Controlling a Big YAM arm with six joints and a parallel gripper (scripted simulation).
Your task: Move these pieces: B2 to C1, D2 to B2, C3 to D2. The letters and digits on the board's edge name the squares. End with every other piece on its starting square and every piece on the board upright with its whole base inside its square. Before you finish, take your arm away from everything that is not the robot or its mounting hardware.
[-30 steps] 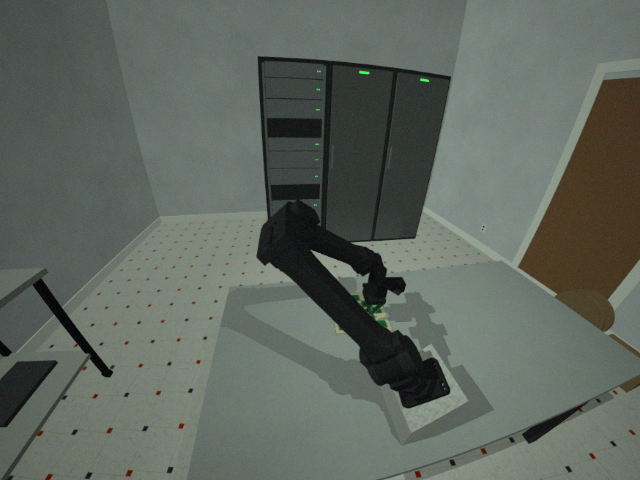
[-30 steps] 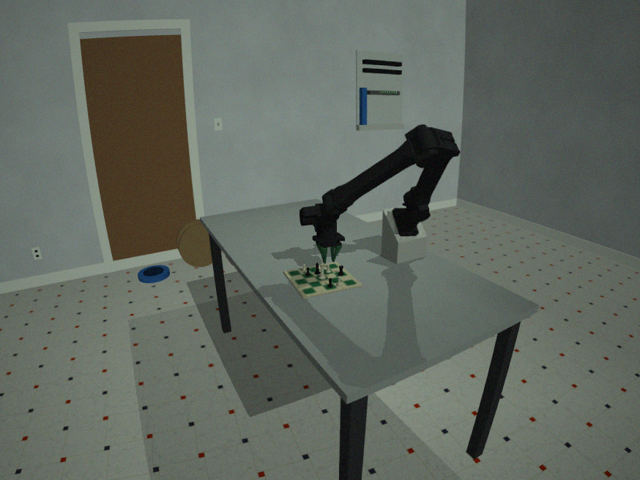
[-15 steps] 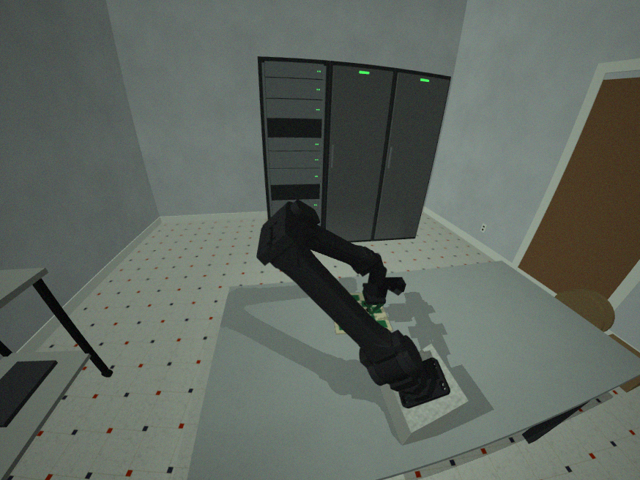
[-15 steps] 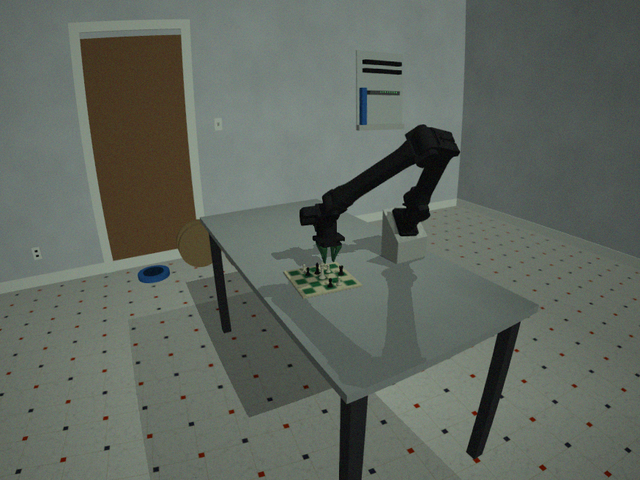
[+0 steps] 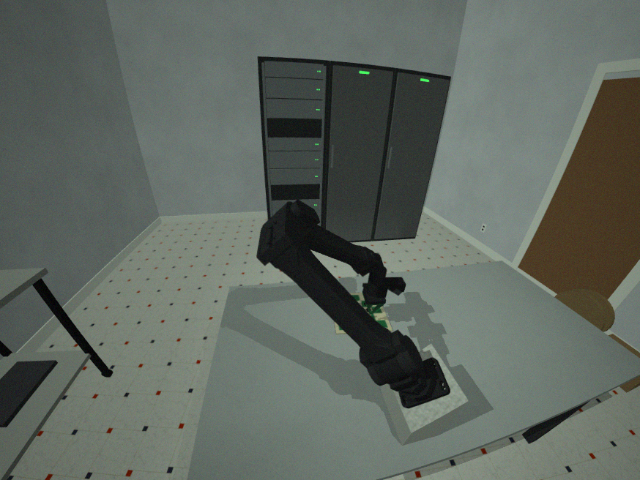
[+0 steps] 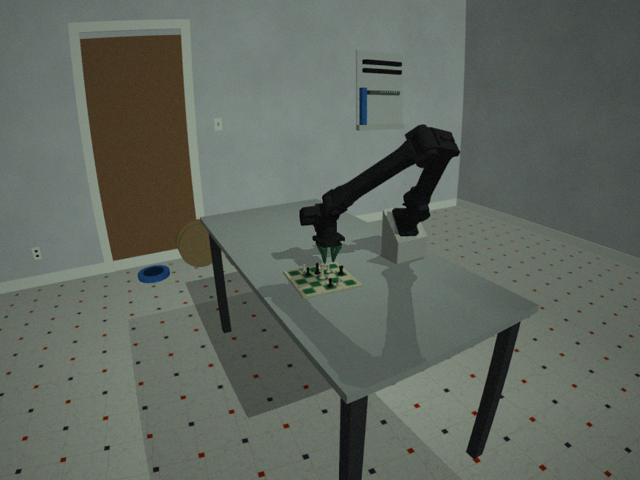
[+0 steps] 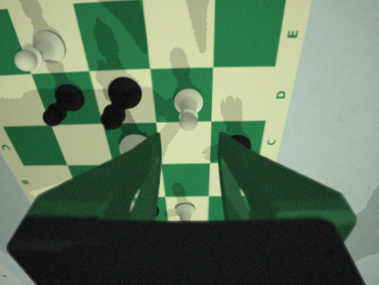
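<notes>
The tall white piece lies 4 cm ahead of my hand, 3 cm to the left of it and 2 cm below it. Round my hand: chessboard (4 cm ahead, 3 cm to the left, 5 cm below).
</notes>
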